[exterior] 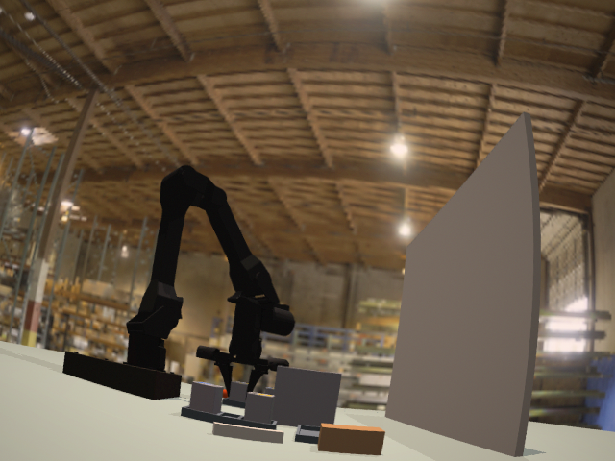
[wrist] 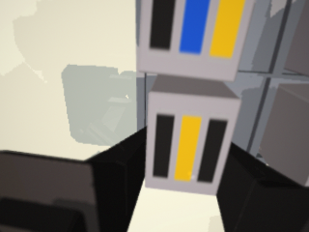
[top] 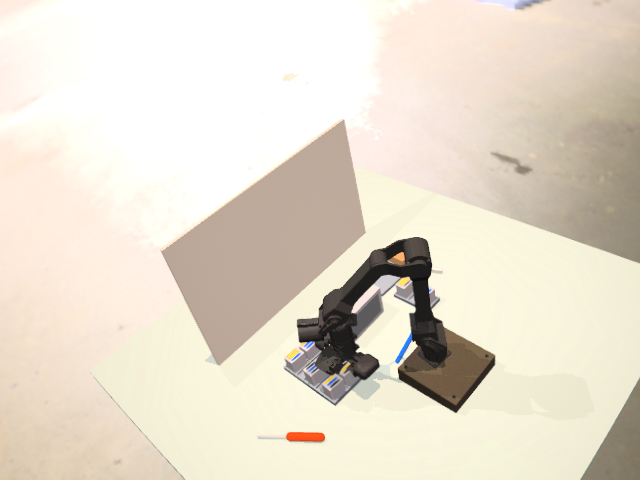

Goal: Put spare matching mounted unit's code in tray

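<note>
Now: the grey tray 210 mm ahead of my gripper tip, 320 mm to the right of it and 10 mm below it. The rest, counted from my gripper tip: mounted unit 140 mm ahead, 130 mm to the right, 30 mm above; then blue marker 30 mm behind, 180 mm to the right, 10 mm below; then beige panel 380 mm ahead, 100 mm to the right, 210 mm above.
</note>
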